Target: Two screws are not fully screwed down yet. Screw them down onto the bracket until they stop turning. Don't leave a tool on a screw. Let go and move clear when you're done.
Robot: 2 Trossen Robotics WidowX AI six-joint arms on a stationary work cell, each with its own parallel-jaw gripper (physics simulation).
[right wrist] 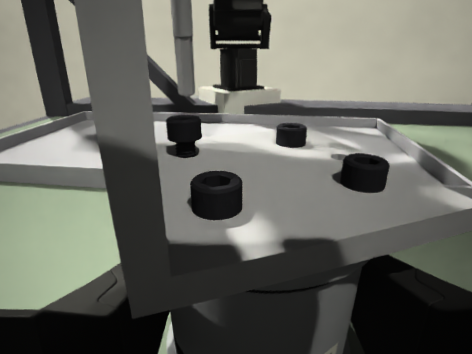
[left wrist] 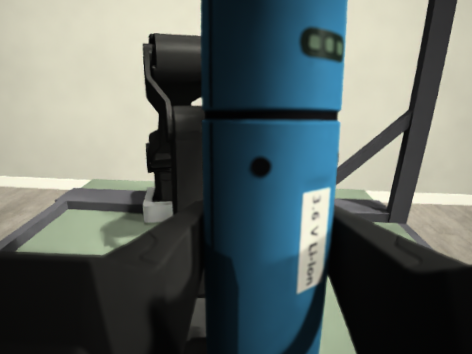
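Where they show: left gripper, between the fingertips: (left wrist: 262, 212); left arm's base, origin of its link: (right wrist: 238, 88); right arm's base, origin of its link: (left wrist: 169, 195).
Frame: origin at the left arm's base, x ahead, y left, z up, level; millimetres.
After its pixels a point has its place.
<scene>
The blue screwdriver (left wrist: 270, 150) @(x 354, y -205, z 229 mm) stands upright in the left wrist view; my left gripper (left wrist: 262, 212) @(x 379, y -225, z 196 mm) is shut on its body. Its grey shaft (right wrist: 184, 65) @(x 350, y -210, z 50 mm) shows in the right wrist view, its tip apart from and above the back left screw (right wrist: 183, 129) @(x 366, y -216, z 34 mm). That screw stands raised, with thread showing under its head. The front left screw (right wrist: 216, 196) @(x 401, y -222, z 30 mm), front right screw (right wrist: 365, 173) @(x 405, y -189, z 30 mm) and back right screw (right wrist: 291, 135) @(x 371, y -183, z 29 mm) show no thread; their heads are at the plate of the grey bracket (right wrist: 290, 200) @(x 401, y -206, z 25 mm). My right gripper (right wrist: 254, 243) @(x 365, y -191, z -13 mm) is shut on the grey cylinder (right wrist: 260, 320) @(x 406, y -215, z 1 mm) under the bracket.
The bracket's upright flange (right wrist: 122, 150) rises at the left of the right wrist view. A light tray (right wrist: 50, 175) @(x 191, y -270, z -33 mm) lies behind the bracket. A black arm (right wrist: 239, 65) @(x 31, y -15, z 37 mm) stands on a white base (right wrist: 262, 95) @(x 50, y 16, z -7 mm) at the back. A dark frame post (left wrist: 422, 110) @(x 558, y -751, z 199 mm) stands at the right.
</scene>
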